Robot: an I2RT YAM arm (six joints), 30 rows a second.
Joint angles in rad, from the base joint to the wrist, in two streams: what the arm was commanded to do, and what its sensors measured. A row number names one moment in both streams.
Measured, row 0:
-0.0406, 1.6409, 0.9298, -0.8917, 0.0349, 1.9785
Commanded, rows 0 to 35:
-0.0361, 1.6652, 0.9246, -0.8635, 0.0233, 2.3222
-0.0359, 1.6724, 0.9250, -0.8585, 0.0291, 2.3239
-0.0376, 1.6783, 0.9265, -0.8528, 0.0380, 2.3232
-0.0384, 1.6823, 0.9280, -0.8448, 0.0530, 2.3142
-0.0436, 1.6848, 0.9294, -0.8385, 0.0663, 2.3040
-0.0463, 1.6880, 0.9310, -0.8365, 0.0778, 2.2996
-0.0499, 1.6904, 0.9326, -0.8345, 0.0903, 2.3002
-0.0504, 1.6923, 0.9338, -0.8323, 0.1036, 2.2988
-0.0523, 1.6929, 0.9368, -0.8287, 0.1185, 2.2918
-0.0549, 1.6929, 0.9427, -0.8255, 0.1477, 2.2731
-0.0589, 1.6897, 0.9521, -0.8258, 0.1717, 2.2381
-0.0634, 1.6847, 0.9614, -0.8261, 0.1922, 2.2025
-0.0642, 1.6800, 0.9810, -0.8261, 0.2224, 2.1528
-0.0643, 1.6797, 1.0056, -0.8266, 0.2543, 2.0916
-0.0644, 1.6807, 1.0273, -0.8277, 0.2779, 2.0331
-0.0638, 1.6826, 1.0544, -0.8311, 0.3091, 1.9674
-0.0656, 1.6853, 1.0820, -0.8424, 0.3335, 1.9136
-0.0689, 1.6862, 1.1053, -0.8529, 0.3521, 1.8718
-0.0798, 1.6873, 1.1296, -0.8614, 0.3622, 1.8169
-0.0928, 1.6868, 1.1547, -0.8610, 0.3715, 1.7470
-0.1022, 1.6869, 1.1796, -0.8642, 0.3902, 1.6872
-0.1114, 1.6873, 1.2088, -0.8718, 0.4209, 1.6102
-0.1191, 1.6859, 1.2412, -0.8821, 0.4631, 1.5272
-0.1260, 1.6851, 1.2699, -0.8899, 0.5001, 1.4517
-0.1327, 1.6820, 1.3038, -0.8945, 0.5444, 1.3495
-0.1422, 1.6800, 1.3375, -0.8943, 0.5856, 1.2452
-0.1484, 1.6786, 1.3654, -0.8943, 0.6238, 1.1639
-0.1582, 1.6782, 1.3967, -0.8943, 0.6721, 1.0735
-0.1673, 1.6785, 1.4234, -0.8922, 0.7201, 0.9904
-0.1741, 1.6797, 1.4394, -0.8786, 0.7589, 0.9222
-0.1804, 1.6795, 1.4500, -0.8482, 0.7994, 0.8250
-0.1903, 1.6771, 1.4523, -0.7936, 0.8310, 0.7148
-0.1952, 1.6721, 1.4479, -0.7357, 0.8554, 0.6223
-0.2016, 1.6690, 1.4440, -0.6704, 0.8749, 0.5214
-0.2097, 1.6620, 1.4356, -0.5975, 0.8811, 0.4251
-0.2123, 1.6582, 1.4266, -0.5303, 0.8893, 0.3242
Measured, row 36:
-0.2028, 1.6810, 1.4315, -0.7238, 0.7578, 0.7296
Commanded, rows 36 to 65:
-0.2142, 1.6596, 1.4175, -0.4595, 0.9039, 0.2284
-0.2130, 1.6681, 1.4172, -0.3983, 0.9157, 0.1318
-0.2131, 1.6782, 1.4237, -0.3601, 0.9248, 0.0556
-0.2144, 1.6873, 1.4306, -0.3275, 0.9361, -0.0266
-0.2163, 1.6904, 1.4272, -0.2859, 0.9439, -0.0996
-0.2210, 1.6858, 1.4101, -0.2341, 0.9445, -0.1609
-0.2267, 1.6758, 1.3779, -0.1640, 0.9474, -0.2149
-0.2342, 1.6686, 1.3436, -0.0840, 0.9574, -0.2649
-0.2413, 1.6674, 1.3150, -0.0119, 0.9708, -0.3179
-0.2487, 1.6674, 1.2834, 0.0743, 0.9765, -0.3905
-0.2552, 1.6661, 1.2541, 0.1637, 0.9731, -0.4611
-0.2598, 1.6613, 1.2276, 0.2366, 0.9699, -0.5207
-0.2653, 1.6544, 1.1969, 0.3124, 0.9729, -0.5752
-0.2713, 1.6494, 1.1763, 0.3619, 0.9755, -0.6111
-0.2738, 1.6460, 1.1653, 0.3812, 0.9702, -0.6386
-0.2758, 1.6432, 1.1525, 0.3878, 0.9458, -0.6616
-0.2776, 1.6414, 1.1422, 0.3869, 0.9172, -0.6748
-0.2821, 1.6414, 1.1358, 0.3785, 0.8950, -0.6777
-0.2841, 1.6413, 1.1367, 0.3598, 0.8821, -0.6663
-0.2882, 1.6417, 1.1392, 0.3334, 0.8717, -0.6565
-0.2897, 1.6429, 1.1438, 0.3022, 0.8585, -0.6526
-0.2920, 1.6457, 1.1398, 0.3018, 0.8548, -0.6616
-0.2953, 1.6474, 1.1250, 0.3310, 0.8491, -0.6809
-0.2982, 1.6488, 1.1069, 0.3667, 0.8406, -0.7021
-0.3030, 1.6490, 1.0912, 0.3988, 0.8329, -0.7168
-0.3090, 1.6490, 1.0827, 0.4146, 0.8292, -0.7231
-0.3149, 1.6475, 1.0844, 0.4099, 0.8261, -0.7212
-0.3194, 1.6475, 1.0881, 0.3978, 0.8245, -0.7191
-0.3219, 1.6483, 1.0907, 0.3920, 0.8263, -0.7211
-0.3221, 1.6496, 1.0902, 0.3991, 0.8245, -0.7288
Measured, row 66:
-0.3126, 1.6768, 1.0885, 0.3321, 0.8455, -0.6849
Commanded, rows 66 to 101:
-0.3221, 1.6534, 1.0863, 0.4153, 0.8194, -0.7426
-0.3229, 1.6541, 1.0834, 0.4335, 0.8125, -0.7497
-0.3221, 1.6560, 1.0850, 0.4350, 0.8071, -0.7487
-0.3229, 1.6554, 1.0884, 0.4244, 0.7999, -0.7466
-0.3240, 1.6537, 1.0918, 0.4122, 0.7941, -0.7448
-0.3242, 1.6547, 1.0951, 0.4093, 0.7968, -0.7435
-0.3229, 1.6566, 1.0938, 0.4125, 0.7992, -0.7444
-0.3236, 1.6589, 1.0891, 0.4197, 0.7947, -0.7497
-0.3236, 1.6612, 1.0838, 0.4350, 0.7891, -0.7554
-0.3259, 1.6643, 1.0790, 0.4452, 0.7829, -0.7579
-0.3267, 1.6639, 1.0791, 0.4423, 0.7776, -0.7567
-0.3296, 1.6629, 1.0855, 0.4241, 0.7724, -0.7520
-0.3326, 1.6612, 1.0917, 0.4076, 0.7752, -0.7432
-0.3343, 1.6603, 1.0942, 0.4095, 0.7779, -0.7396
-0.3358, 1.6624, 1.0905, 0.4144, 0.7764, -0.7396
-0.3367, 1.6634, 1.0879, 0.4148, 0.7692, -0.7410
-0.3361, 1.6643, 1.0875, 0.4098, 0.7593, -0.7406
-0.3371, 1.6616, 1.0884, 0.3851, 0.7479, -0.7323
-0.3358, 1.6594, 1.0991, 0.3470, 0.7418, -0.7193
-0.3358, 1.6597, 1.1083, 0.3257, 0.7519, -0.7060
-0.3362, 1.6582, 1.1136, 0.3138, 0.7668, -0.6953
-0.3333, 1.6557, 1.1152, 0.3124, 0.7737, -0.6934
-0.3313, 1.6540, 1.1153, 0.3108, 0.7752, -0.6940
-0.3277, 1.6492, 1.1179, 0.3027, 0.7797, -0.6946
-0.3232, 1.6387, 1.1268, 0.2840, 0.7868, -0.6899
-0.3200, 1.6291, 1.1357, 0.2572, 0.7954, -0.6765
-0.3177, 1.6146, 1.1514, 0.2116, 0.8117, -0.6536
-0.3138, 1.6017, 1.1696, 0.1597, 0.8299, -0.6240
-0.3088, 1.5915, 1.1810, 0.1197, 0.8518, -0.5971
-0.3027, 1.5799, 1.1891, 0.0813, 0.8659, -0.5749
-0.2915, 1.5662, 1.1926, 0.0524, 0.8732, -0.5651
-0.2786, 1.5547, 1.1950, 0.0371, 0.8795, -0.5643
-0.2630, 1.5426, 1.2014, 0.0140, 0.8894, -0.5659
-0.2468, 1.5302, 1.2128, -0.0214, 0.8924, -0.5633
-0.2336, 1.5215, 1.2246, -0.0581, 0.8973, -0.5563
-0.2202, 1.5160, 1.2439, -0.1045, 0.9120, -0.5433
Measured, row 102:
-0.2531, 1.5478, 1.1950, 0.0345, 0.8612, -0.5934
